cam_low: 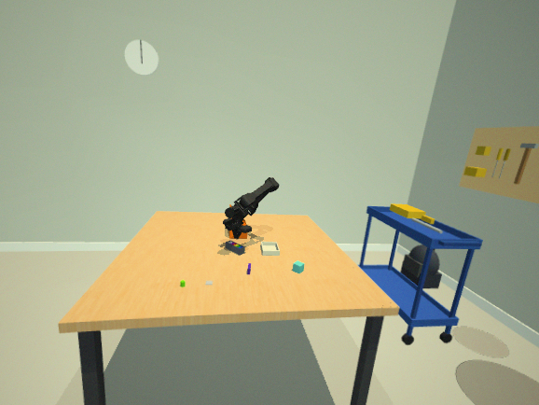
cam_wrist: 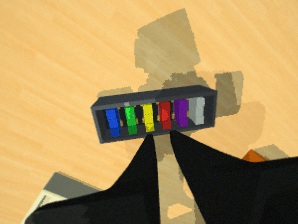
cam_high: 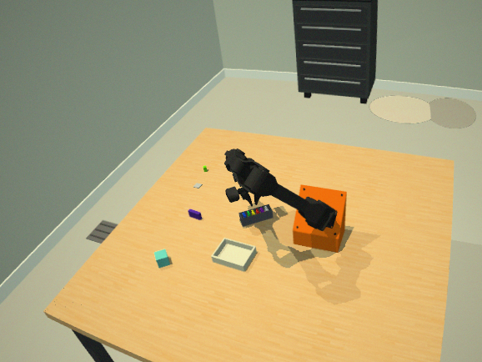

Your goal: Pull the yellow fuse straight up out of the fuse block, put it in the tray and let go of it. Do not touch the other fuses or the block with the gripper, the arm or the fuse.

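Now: gripper tip 5 cm above the yellow fuse. The rest, counted from my gripper tip: tray 21 cm to the left, 7 cm below, 1 cm behind.
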